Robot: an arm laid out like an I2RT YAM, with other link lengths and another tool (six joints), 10 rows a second.
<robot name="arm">
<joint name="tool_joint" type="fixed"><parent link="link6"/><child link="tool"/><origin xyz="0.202 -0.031 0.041" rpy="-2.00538 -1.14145 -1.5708"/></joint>
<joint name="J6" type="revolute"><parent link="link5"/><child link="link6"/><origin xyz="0.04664 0 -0.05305" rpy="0 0 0"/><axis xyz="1 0 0"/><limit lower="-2.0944" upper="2.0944"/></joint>
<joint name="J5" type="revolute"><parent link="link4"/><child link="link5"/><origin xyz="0.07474 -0.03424 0.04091" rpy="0 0 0"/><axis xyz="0 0 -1"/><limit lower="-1.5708" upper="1.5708"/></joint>
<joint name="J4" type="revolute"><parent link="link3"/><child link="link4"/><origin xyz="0.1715 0.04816 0.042" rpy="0 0 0"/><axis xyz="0 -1 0"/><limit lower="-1.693" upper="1.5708"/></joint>
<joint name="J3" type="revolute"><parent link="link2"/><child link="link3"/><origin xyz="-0.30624 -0.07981 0" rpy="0 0 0"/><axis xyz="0 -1 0"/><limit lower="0" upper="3.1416"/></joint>
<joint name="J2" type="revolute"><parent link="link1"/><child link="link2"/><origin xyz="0.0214 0.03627 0.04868" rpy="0 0 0"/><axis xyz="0 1 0"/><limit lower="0" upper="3.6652"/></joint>
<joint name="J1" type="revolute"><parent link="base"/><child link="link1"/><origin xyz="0 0 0.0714" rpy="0 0 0"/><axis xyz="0 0 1"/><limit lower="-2.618" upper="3.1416"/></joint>
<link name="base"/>
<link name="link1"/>
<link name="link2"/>
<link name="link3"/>
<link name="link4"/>
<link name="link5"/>
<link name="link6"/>
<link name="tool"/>
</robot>
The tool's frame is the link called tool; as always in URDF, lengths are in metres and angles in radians.
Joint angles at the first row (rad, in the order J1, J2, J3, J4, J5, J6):
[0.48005, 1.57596, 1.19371, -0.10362, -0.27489, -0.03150]
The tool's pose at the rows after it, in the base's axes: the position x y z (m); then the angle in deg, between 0 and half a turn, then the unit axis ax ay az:
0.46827 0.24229 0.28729 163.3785 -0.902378 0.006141 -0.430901
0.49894 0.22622 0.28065 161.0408 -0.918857 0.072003 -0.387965
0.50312 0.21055 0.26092 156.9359 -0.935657 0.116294 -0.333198
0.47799 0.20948 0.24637 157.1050 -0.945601 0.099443 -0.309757
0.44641 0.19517 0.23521 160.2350 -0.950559 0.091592 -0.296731
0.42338 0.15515 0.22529 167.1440 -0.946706 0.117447 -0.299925
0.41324 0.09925 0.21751 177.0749 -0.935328 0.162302 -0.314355
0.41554 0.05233 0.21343 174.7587 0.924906 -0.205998 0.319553
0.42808 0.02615 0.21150 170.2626 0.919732 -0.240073 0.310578
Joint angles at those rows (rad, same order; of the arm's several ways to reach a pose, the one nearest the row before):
[0.45626, 1.66672, 1.31585, -0.11241, -0.28792, 0.00185]
[0.40051, 1.74735, 1.43924, -0.17783, -0.31804, 0.13294]
[0.33339, 1.77199, 1.42852, -0.17783, -0.41602, 0.24308]
[0.32631, 1.72688, 1.35951, -0.20865, -0.45790, 0.21758]
[0.32845, 1.64042, 1.28633, -0.28488, -0.43417, 0.17719]
[0.32432, 1.53637, 1.21843, -0.37190, -0.31452, 0.15522]
[0.31766, 1.46397, 1.18504, -0.45384, -0.12535, 0.14339]
[0.29821, 1.46379, 1.20733, -0.51732, 0.02331, 0.14677]
[0.27553, 1.52372, 1.29033, -0.58045, 0.09838, 0.16852]

